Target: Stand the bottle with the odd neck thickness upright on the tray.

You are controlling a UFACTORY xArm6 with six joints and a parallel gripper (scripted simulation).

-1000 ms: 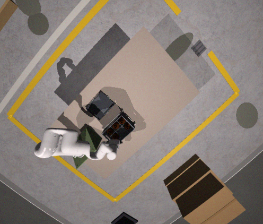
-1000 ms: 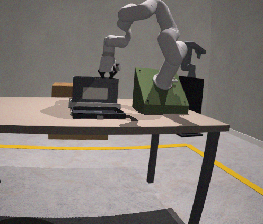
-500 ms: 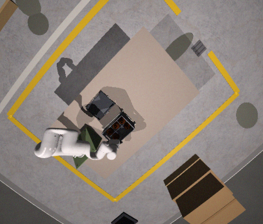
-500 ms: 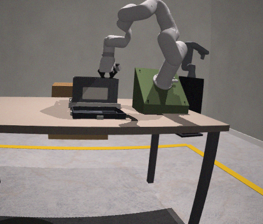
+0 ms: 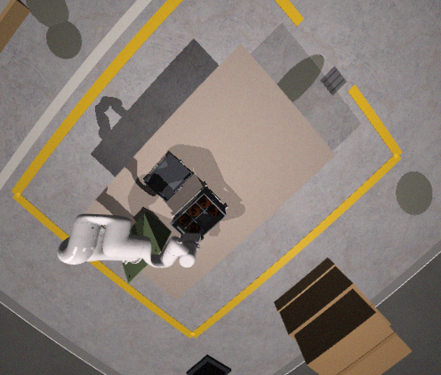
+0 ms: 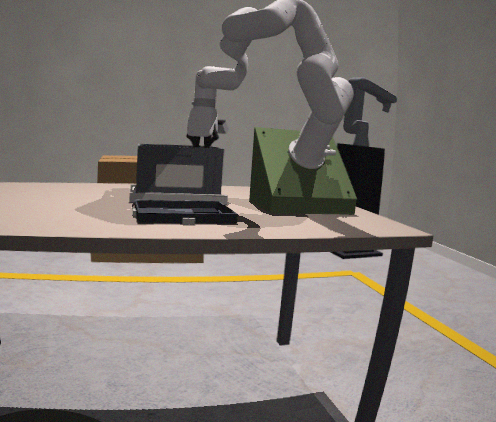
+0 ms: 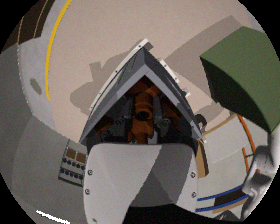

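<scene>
Right now my hand is 7 cm above the glass bottle. Round my hand: dark crate (9 cm ahead, 4 cm to the left, 7 cm below); flat dark tray (12 cm ahead, 33 cm to the left, 15 cm below).
</scene>
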